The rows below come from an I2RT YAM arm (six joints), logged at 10 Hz.
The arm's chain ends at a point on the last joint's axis. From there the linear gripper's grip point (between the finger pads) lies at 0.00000 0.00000 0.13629 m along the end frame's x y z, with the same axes.
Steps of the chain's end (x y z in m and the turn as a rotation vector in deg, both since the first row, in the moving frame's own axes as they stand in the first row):
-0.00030 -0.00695 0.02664 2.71 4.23 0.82
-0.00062 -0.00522 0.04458 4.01 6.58 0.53
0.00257 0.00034 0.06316 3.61 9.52 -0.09
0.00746 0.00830 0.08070 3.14 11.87 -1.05
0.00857 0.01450 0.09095 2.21 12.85 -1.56
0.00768 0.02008 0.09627 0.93 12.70 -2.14
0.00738 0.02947 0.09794 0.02 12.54 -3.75
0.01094 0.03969 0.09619 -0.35 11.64 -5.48
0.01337 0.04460 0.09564 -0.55 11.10 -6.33
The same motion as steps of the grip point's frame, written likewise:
0.00979 -0.01332 0.02612 2.71 4.23 0.82
0.01503 -0.01466 0.04335 4.01 6.58 0.53
0.02509 -0.00822 0.06101 3.61 9.52 -0.09
0.03541 0.00063 0.07758 3.14 11.87 -1.05
0.03880 0.00887 0.08744 2.21 12.85 -1.56
0.03759 0.01732 0.09292 0.93 12.70 -2.14
0.03695 0.02845 0.09469 0.02 12.54 -3.75
0.03844 0.03920 0.09339 -0.35 11.64 -5.48
0.03963 0.04444 0.09309 -0.55 11.10 -6.33

